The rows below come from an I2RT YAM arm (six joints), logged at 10 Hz.
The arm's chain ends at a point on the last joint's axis. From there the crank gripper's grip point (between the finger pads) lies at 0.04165 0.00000 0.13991 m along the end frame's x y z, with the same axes.
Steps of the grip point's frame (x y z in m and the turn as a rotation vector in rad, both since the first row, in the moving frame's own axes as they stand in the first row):
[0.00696 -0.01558 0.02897 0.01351 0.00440 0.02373]
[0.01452 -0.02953 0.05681 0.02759 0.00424 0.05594]
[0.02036 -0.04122 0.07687 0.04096 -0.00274 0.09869]
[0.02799 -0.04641 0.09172 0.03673 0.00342 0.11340]
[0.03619 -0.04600 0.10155 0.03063 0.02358 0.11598]
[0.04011 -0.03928 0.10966 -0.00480 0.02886 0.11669]
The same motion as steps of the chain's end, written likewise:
[0.00633 -0.01469 0.02916 0.01351 0.00440 0.02373]
[0.01388 -0.02802 0.05701 0.02759 0.00424 0.05594]
[0.02066 -0.03958 0.07679 0.04096 -0.00274 0.09869]
[0.02749 -0.04602 0.09187 0.03673 0.00342 0.11340]
[0.03294 -0.04675 0.10256 0.03063 0.02358 0.11598]
[0.03642 -0.04503 0.11093 -0.00480 0.02886 0.11669]

